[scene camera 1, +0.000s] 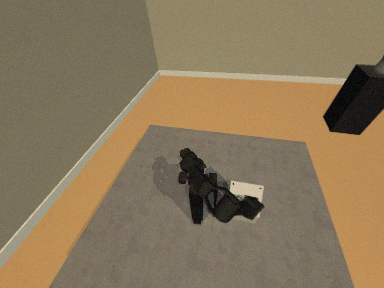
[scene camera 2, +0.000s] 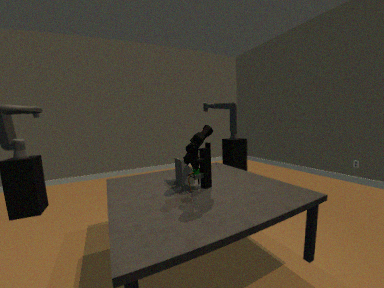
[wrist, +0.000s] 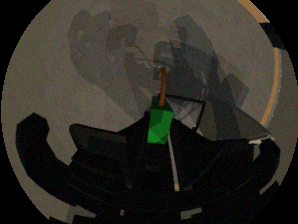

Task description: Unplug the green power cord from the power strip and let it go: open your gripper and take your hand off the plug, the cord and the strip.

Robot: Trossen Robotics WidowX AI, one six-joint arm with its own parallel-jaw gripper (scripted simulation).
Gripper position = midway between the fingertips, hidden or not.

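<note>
You'd see a green plug (wrist: 160,117) here, and the gripper (wrist: 159,120) as well.
</note>
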